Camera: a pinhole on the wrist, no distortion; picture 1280 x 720 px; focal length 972.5 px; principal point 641.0 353.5 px. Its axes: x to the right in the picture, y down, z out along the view. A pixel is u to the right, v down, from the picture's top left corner.
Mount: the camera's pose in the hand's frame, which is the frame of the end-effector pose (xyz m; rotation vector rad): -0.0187 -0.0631 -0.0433 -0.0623 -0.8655 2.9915
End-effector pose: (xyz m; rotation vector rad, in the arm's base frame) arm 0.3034 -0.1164 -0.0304 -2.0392 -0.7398 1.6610
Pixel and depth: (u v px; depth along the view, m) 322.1 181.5 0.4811
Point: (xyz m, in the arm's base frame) -0.1200 0.1472 -0.0514
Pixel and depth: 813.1 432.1 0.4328
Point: -0.0552 0.0543 0.1912
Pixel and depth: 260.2 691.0 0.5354
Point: -0.0559 0.3793 0.0936
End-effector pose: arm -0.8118 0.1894 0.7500 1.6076 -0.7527 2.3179
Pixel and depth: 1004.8 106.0 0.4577
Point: -0.3180 0.1719 0.7229
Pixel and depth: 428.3 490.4 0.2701
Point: -0.5779 0.3028 0.8884
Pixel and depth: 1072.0 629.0 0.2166
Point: -0.5774 0.3395 0.7268
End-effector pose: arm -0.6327 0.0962 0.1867 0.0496 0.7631 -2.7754
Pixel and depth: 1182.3 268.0 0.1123
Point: -0.5767 0.1821 0.2987
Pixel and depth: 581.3 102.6 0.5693
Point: -0.6697 0.0377 0.7543
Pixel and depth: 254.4 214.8 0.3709
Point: -0.7876 0.0989 0.5465
